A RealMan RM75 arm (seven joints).
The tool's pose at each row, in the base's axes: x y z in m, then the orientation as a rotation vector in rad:
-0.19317 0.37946 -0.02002 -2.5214 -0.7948 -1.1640
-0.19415 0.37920 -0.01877 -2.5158 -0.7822 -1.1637
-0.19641 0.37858 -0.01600 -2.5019 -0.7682 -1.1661
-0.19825 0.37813 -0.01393 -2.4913 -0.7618 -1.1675
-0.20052 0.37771 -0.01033 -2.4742 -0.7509 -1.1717
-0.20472 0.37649 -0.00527 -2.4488 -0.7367 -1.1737
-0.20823 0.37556 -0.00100 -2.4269 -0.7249 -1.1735
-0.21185 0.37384 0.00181 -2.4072 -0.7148 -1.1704
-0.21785 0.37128 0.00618 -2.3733 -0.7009 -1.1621
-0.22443 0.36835 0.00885 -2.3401 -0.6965 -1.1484
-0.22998 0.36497 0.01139 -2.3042 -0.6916 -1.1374
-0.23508 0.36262 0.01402 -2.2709 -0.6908 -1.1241
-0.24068 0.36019 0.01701 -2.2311 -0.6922 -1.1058
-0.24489 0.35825 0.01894 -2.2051 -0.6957 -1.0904
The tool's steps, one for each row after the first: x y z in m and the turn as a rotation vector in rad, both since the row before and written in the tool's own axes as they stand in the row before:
0.00033 -0.00035 -0.00154 0.0038 0.0046 0.0096
0.00069 -0.00081 -0.00347 0.0088 0.0102 0.0111
0.00046 -0.00073 -0.00267 0.0072 0.0069 0.0056
0.00144 -0.00107 -0.00388 0.0105 0.0123 0.0089
0.00133 -0.00165 -0.00634 0.0178 0.0159 0.0129
0.00124 -0.00156 -0.00524 0.0162 0.0127 0.0114
-0.00017 -0.00096 -0.00480 0.0161 0.0099 0.0107
-0.00037 -0.00192 -0.00760 0.0294 0.0150 0.0168
-0.00207 -0.00196 -0.00713 0.0325 0.0100 0.0117
-0.00169 -0.00117 -0.00667 0.0333 0.0129 0.0114
-0.00107 -0.00189 -0.00581 0.0329 0.0095 0.0089
-0.00102 -0.00241 -0.00627 0.0408 0.0095 0.0096
-0.00103 -0.00183 -0.00456 0.0286 0.0037 0.0055

